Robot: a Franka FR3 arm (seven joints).
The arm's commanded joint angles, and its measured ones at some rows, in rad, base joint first. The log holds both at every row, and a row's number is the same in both.
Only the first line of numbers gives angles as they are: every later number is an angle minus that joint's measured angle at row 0.
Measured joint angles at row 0:
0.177, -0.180, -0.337, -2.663, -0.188, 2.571, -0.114
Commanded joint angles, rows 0 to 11:
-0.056, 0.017, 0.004, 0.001, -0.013, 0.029, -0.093
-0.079, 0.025, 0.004, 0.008, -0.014, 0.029, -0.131
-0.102, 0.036, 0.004, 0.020, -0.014, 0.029, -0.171
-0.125, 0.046, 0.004, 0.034, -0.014, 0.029, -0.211
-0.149, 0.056, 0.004, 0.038, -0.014, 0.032, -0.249
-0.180, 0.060, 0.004, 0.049, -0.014, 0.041, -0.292
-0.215, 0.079, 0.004, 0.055, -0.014, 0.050, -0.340
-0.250, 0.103, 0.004, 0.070, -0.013, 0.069, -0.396
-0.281, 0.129, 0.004, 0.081, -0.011, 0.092, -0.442
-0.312, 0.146, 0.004, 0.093, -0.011, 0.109, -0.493
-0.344, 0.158, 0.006, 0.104, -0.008, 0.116, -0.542
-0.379, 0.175, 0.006, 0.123, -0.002, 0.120, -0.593
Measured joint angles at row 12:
-0.287, 0.091, -0.005, 0.068, -0.001, 0.086, -0.468
